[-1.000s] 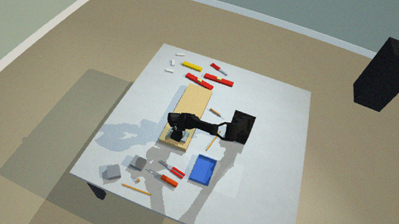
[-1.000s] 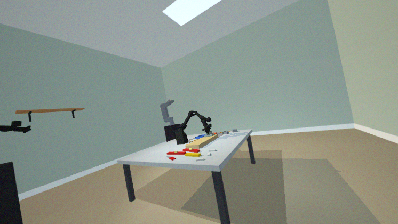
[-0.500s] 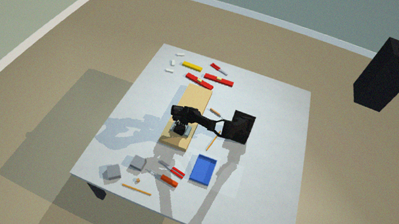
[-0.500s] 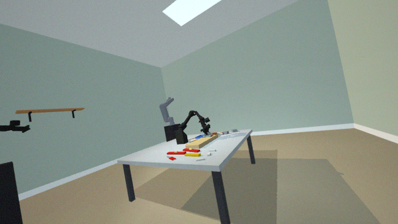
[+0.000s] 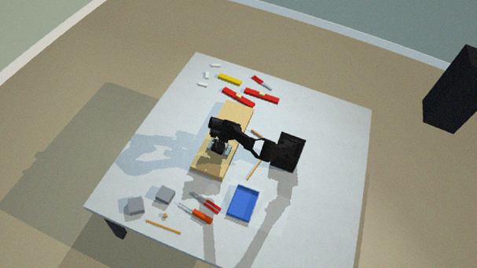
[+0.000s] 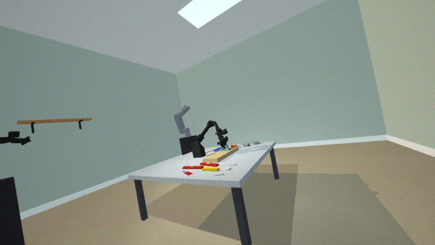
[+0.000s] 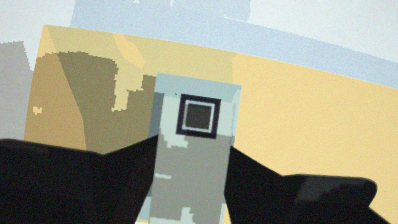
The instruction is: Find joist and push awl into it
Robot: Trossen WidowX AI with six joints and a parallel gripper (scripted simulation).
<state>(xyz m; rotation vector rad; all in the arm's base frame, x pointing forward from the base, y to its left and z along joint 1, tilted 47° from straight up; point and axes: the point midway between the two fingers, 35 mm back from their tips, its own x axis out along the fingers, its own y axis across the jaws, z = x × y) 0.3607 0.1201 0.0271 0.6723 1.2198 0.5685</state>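
The blue tray lies 24 cm behind my gripper tip, 23 cm to the left of it and 5 cm below it. The rest, counted from my gripper tip: square indicator 2 cm ahead, 3 cm above; then stud finder 1 cm ahead, 2 cm above; then awl 19 cm behind, 20 cm to the right, 6 cm below.
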